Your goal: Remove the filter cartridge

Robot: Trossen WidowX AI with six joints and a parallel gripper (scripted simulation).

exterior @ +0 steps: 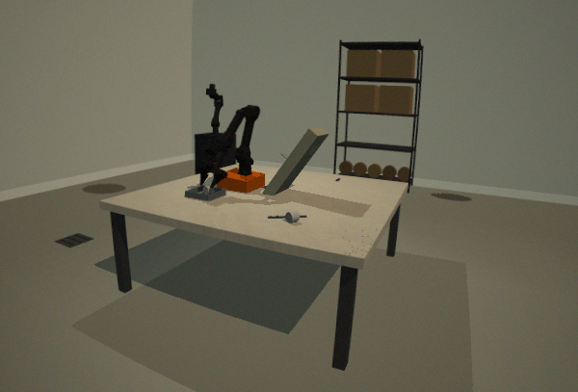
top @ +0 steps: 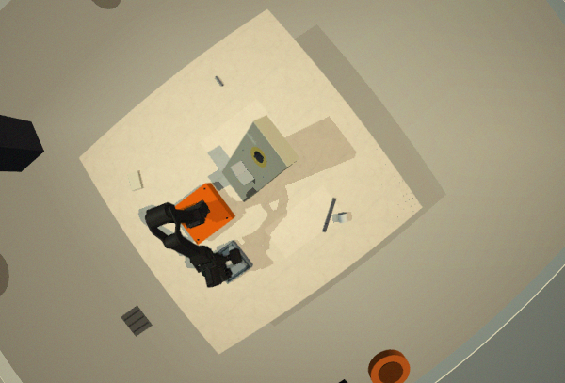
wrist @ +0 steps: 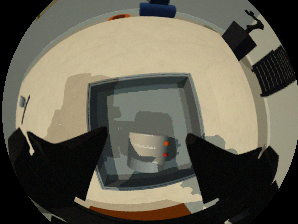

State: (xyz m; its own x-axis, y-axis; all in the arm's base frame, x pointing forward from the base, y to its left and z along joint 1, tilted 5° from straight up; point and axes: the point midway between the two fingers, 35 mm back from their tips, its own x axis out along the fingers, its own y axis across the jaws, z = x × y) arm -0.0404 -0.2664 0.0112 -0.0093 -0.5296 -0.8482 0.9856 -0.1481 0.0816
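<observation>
Right now my gripper tip is 2 cm above the white filter cartridge and 1 cm to the right of it. From my gripper tip the other things lie so: grey tray (4 cm below); small pale block (60 cm to the left, 21 cm behind, 4 cm below).
</observation>
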